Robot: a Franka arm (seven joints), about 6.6 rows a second.
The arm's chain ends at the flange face. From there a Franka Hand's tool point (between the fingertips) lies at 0.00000 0.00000 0.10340 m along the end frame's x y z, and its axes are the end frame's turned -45 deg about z.
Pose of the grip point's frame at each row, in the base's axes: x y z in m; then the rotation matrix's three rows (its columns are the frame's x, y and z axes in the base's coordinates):
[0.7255 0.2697 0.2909], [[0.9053 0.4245 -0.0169], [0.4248 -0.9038 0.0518], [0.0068 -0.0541 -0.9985]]
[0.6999 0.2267 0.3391], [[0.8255 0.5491 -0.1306], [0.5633 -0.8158 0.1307], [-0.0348 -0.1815 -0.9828]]
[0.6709 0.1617 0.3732], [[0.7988 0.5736 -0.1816], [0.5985 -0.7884 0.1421], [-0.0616 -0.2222 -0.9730]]
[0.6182 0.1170 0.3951], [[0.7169 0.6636 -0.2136], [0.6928 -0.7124 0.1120], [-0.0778 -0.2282 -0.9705]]
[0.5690 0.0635 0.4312], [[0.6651 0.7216 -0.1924], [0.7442 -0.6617 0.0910], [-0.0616 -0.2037 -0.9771]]
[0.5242 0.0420 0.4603], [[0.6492 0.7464 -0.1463], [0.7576 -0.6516 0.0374], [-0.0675 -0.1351 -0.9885]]
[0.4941 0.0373 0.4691], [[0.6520 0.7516 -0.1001], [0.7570 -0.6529 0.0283], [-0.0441 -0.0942 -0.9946]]
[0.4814 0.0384 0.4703], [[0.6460 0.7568 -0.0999], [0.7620 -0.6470 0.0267], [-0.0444 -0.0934 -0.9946]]
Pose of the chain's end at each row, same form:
[0.7272 0.2643 0.3941], [[0.9403 -0.3400 -0.0169], [-0.3387 -0.9395 0.0518], [-0.0334 -0.0431 -0.9985]]
[0.7134 0.2132 0.4407], [[0.9720 -0.1954 -0.1306], [-0.1785 -0.9752 0.1307], [-0.1529 -0.1037 -0.9828]]
[0.6897 0.1470 0.4738], [[0.9704 -0.1592 -0.1816], [-0.1343 -0.9807 0.1421], [-0.2007 -0.1136 -0.9730]]
[0.6403 0.1054 0.4954], [[0.9762 -0.0377 -0.2136], [-0.0139 -0.9936 0.1120], [-0.2164 -0.1063 -0.9705]]
[0.5889 0.0541 0.5322], [[0.9805 0.0400 -0.1924], [0.0583 -0.9941 0.0910], [-0.1876 -0.1005 -0.9771]]
[0.5393 0.0381 0.5625], [[0.9868 0.0687 -0.1463], [0.0750 -0.9965 0.0374], [-0.1433 -0.0478 -0.9885]]
[0.5045 0.0344 0.5719], [[0.9925 0.0704 -0.1001], [0.0736 -0.9969 0.0283], [-0.0978 -0.0354 -0.9946]]
[0.4917 0.0356 0.5731], [[0.9919 0.0783 -0.0999], [0.0813 -0.9963 0.0267], [-0.0974 -0.0346 -0.9946]]

